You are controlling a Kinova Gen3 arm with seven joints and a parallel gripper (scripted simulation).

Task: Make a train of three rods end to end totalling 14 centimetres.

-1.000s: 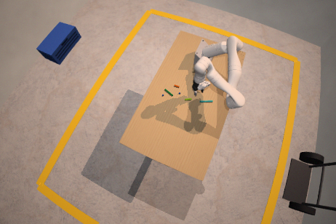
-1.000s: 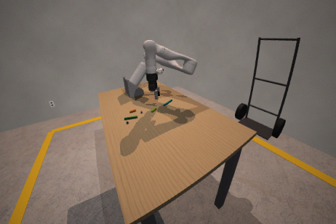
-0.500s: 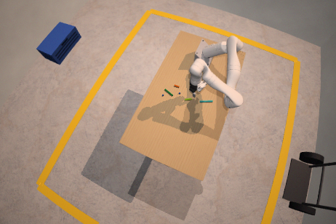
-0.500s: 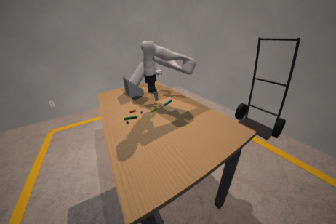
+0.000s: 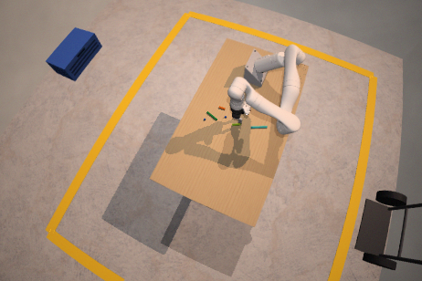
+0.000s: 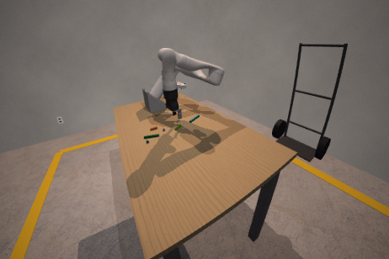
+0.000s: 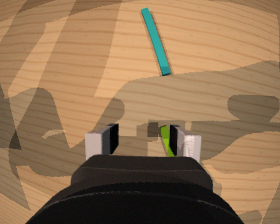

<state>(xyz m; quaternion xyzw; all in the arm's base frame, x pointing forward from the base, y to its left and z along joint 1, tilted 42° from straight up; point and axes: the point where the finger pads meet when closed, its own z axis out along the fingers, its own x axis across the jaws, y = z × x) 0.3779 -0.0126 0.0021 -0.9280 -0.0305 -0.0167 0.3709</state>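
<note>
The green rod is 18 cm to the right of my hand, 7 cm below it and 2 cm ahead of it. The rest, counted from my hand: orange rod: 14 cm to the right, 7 cm below, 5 cm behind; then lime rod: 7 cm below, 3 cm ahead, 2 cm to the right; then turquoise rod: 12 cm to the left, 7 cm below.
</note>
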